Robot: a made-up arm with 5 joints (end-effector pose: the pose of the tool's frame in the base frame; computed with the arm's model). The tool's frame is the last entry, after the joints.
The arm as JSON. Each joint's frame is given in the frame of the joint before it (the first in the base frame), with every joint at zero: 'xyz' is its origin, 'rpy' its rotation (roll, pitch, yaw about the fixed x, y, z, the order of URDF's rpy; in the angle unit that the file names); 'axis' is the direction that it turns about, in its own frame. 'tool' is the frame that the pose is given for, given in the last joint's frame.
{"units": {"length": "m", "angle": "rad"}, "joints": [
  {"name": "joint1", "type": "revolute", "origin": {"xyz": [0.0, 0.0, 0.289], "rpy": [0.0, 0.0, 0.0]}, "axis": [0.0, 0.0, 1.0]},
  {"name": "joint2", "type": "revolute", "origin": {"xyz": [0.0, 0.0, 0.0], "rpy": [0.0, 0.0, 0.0]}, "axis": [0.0, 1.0, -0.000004]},
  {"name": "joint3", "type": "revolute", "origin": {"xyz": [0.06, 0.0, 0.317], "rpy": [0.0, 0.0, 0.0]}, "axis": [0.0, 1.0, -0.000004]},
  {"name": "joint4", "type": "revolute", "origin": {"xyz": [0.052, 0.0, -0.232], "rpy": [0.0, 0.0, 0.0]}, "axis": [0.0, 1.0, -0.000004]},
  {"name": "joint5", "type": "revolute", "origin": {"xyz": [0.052, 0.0, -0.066], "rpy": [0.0, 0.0, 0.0]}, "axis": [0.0, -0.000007, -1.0]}
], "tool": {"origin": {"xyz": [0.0, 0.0, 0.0], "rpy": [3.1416, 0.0, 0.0]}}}
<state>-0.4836 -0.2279 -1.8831 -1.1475 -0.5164</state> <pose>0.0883 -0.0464 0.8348 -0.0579 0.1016 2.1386</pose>
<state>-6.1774 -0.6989 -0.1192 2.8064 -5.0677</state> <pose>-0.0344 -0.0036 0.4289 1.1289 0.3236 -1.6143</pose>
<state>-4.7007 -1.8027 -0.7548 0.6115 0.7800</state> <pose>0.0023 -0.1954 0.5693 -1.0603 -0.7228 -0.3431</pose>
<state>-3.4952 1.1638 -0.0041 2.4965 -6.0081</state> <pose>-0.1034 0.0382 0.3021 -0.1524 -0.4935 -0.0401</pose>
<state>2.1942 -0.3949 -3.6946 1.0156 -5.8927</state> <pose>0.1943 -0.2702 0.7672 -0.0258 -0.0626 -0.5561</pose>
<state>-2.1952 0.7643 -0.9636 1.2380 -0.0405</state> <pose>-0.1924 -0.2670 0.1809 -3.0729 1.0373 -2.1155</pose>
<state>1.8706 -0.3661 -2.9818 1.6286 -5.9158</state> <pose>0.0290 -0.0939 0.8841 -1.1761 -1.1758 -0.0672</pose>
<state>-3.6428 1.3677 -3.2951 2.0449 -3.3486</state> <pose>-0.4962 0.2718 0.3523 3.1174 -0.1150 -0.2928</pose>
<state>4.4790 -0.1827 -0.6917 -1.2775 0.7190</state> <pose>-0.0554 -0.2329 0.5824 -0.7868 -0.6802 2.3481</pose>
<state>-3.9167 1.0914 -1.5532 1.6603 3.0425</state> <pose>-0.2974 0.2913 0.1250 2.8935 -1.1861 -0.5083</pose>
